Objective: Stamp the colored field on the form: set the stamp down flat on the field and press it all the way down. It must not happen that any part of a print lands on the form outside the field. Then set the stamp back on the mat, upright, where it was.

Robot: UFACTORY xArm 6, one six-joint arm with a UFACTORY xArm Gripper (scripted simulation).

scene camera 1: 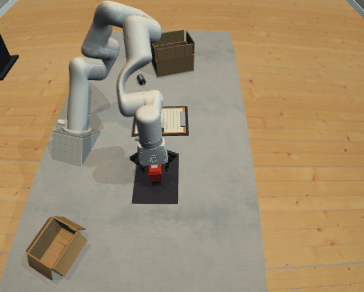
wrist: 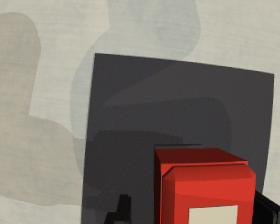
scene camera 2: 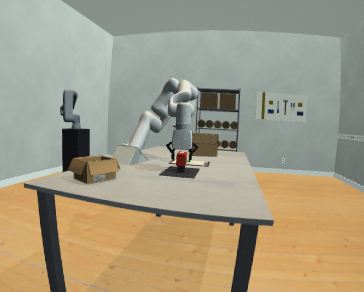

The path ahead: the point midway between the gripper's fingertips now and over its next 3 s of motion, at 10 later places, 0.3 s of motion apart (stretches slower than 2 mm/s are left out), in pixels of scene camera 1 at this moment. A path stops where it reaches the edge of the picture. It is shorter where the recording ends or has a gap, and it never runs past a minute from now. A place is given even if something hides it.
My gripper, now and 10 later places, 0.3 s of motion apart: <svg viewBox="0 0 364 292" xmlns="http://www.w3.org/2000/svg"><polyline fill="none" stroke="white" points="155,169 155,169 155,169 154,167 154,164 155,161 158,139 155,122 150,107 149,103 149,102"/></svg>
